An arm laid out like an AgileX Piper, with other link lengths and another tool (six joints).
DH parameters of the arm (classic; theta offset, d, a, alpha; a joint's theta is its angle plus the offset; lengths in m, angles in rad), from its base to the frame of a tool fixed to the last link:
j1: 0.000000 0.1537 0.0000 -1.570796
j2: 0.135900 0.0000 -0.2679 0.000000
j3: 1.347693 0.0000 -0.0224 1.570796
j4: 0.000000 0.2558 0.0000 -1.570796
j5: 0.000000 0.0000 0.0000 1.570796
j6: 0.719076 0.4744 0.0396 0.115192
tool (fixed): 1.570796 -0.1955 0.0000 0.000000
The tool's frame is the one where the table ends.
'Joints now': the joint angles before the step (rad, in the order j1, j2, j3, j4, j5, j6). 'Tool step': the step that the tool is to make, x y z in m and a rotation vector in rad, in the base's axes. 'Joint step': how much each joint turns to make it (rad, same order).
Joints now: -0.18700 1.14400 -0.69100 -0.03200 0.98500 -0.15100
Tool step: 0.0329 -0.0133 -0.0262 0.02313 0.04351 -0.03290
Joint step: -0.04575 0.22905 -0.08016 0.01795 -0.10189 -0.01872
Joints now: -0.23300 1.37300 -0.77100 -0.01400 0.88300 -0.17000
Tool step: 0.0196 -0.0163 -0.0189 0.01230 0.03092 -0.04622
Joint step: -0.04704 0.14810 -0.07023 0.00500 -0.04487 -0.00304
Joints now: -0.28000 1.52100 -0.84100 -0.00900 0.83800 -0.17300
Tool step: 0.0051 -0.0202 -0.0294 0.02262 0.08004 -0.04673
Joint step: -0.06285 0.17301 -0.07719 -0.00201 -0.01281 -0.01485
